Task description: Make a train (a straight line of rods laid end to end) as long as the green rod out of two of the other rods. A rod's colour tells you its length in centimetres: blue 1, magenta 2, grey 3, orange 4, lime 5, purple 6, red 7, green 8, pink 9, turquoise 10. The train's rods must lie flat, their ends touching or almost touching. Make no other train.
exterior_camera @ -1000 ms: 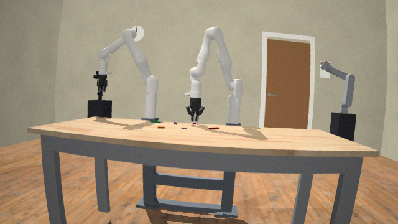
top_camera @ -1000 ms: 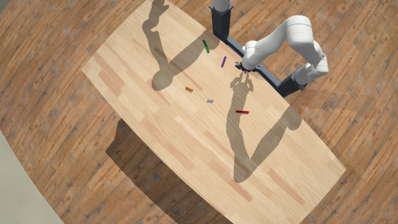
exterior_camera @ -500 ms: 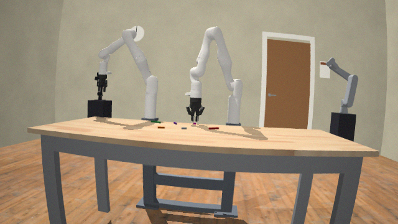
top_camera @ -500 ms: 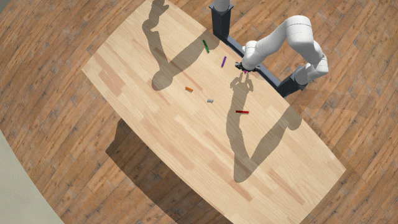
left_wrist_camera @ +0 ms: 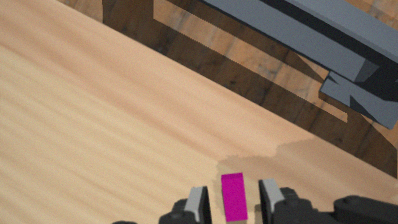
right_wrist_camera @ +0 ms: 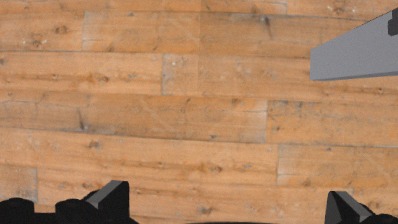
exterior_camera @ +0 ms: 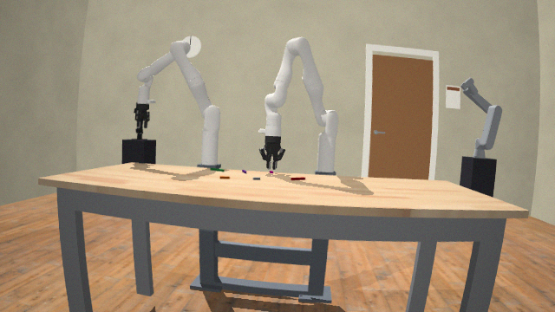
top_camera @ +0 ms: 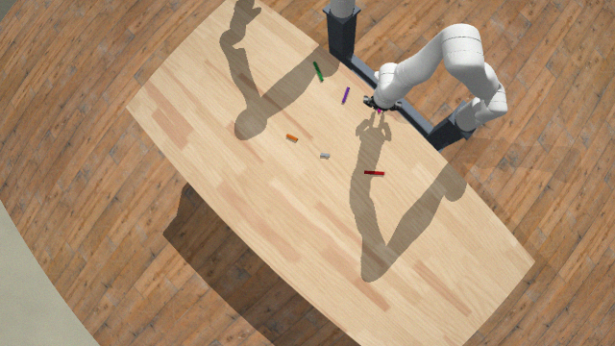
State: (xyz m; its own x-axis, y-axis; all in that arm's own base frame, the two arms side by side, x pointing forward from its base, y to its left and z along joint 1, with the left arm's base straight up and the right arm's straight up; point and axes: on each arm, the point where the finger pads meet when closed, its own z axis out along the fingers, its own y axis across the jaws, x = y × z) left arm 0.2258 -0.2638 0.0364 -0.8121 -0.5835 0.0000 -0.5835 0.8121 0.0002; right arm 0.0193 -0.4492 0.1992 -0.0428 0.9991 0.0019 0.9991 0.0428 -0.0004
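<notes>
Now: left hand 30 mm above the magenta rod. From my left hand the other things lie so: purple rod: 50 mm ahead, 120 mm to the right, 30 mm below; then red rod: 180 mm ahead, 140 mm to the left, 30 mm below; then grey rod: 250 mm ahead, 30 mm to the right, 30 mm below.
</notes>
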